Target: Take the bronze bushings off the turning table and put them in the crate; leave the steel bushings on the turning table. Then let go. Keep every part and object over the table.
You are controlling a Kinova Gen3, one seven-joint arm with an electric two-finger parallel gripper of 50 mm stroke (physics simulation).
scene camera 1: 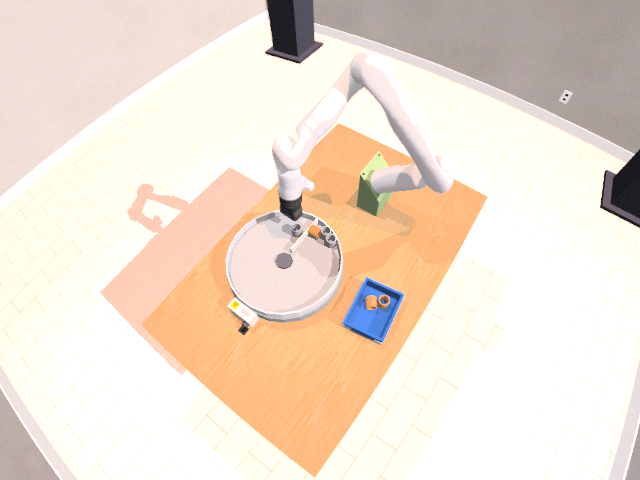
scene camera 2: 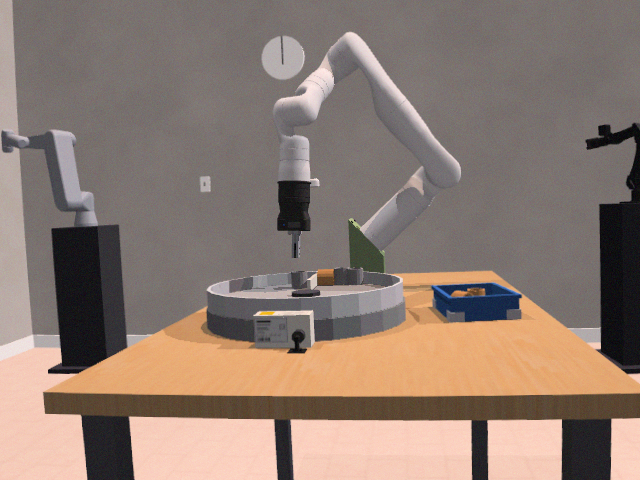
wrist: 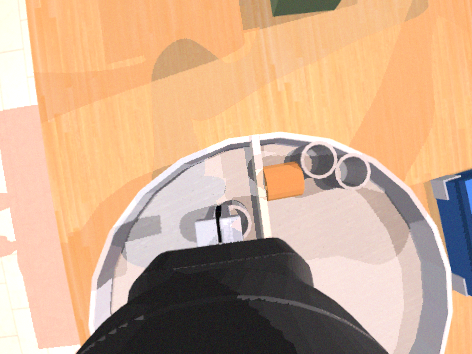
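Where they show: gripper, fingertip midpoint: (scene camera 1: 296, 218) (scene camera 2: 295, 257) (wrist: 220, 218); arm's base, link origin: (scene camera 1: 379, 181) (scene camera 2: 370, 240).
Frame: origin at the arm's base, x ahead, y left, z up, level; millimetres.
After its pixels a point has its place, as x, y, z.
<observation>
My gripper (scene camera 2: 295, 255) {301, -182, -17} (wrist: 220, 218) {301, -182, -17} is shut and empty, above the turning table (scene camera 1: 258, 284) {565, -170, -88} (scene camera 2: 361, 305) {612, -23, -84} (wrist: 330, 220) {348, -56, -88}. Just below it a steel bushing (scene camera 1: 296, 230) (scene camera 2: 298, 279) stands on the turning table, left of the pale divider; the fingers partly hide it in the wrist view. A bronze bushing (scene camera 1: 314, 231) {295, -108, -52} (scene camera 2: 325, 277) {305, -112, -67} (wrist: 284, 181) {285, -113, -50} lies on its side right of the divider. Beside it two steel bushings stand near the rim, one (scene camera 1: 325, 231) {260, -83, -79} (wrist: 318, 160) {272, -59, -85} nearer it, the other (scene camera 1: 330, 240) (wrist: 353, 171) further right. Two bronze bushings, one (scene camera 1: 371, 302) {410, 197, -98} lying and one (scene camera 1: 383, 301) {364, 229, -128} upright, are in the blue crate (scene camera 1: 363, 334) {515, 228, -122} (scene camera 2: 478, 310) {516, 210, -119}.
The divider (scene camera 1: 303, 237) {330, -135, -69} (wrist: 259, 192) {292, -139, -60} rises from the turning table, whose raised rim surrounds the parts. A control box (scene camera 1: 242, 311) {676, -154, -82} (scene camera 2: 283, 329) {694, -158, -108} stands at its front. The green arm mount (scene camera 1: 373, 192) {54, 4, -8} (scene camera 2: 364, 258) {57, -19, -48} is behind, to the right.
</observation>
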